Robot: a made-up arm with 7 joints.
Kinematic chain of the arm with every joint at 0, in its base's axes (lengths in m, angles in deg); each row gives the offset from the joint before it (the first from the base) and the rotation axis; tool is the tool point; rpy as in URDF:
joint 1: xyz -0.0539 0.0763 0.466 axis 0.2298 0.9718 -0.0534
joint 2: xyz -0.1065 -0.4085 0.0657 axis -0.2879 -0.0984 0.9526
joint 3: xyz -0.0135 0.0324 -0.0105 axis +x
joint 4: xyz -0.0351 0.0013 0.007 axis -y
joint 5: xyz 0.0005 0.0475 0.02 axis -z
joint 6: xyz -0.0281 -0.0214 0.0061 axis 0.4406 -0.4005 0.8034
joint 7: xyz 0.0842 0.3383 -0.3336 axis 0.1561 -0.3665 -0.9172
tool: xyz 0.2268 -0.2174 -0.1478 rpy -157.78 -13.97 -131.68
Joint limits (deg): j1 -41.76..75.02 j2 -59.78..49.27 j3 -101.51..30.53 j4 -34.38..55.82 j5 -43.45..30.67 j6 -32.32..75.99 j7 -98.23..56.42
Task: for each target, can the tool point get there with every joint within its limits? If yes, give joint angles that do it. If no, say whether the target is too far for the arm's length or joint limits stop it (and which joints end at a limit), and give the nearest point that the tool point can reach.
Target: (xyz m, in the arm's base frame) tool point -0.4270 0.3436 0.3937
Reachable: yes | joints 41.26 23.54 16.47 -24.98 14.22 28.60 -59.09
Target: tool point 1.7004 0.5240 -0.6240
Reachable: no: too far | nearest point 0.5574 0.0164 0.1000 | short by 1.445 m
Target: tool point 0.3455 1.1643 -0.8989
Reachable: no: too far | nearest point 0.0228 0.2972 -0.0683 | short by 1.243 m
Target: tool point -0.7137 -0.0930 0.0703
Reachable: yes | joints 44.18 -9.94 -64.95 27.15 -21.78 51.37 -64.35
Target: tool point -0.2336 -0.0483 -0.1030
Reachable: yes | joints 14.73 8.66 -40.37 6.52 -17.96 28.16 -38.95
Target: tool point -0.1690 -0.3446 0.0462
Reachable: yes | joints -8.27 18.23 -4.40 -24.77 7.37 5.22 38.07
